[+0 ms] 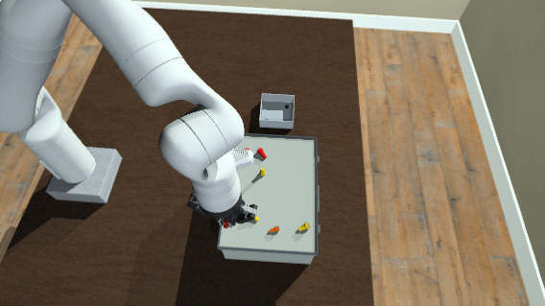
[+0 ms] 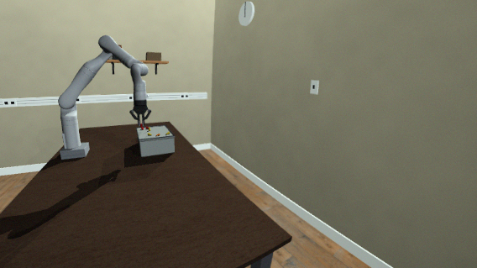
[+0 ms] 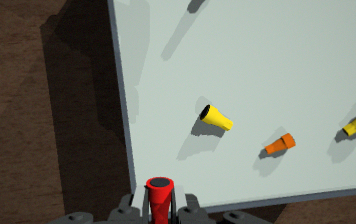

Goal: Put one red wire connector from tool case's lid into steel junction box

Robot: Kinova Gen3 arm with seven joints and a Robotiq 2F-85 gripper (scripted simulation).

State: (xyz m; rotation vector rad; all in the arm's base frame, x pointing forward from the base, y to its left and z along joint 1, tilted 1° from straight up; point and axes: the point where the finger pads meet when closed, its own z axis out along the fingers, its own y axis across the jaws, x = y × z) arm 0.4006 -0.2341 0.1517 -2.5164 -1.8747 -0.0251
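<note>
Now: hand 10 cm short of the orange connector and 9 cm above it. The rest, counted from my hand: grey tool case: 12 cm below, 10 cm to the left, 10 cm ahead.
</note>
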